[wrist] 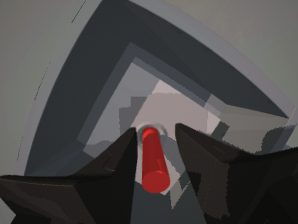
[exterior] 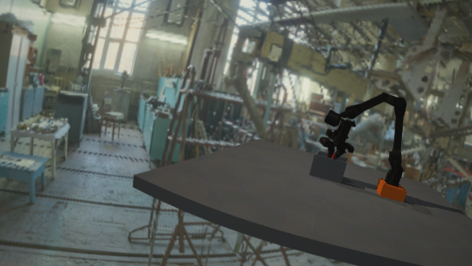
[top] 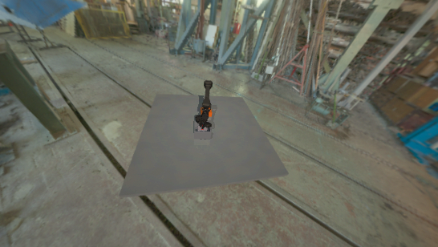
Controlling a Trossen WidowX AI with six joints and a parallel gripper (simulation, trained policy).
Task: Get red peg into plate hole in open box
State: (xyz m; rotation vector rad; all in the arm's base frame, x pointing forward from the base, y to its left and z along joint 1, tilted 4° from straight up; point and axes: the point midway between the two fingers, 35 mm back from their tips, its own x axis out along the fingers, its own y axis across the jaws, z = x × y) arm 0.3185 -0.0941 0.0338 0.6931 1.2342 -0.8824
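The red peg lies 1 cm to the left of my gripper tip, 1 cm below it and 1 cm behind it. The rest, counted from my gripper tip: grey box: 5 cm below, 1 cm to the left; pale plate: 3 cm below, 1 cm to the left.
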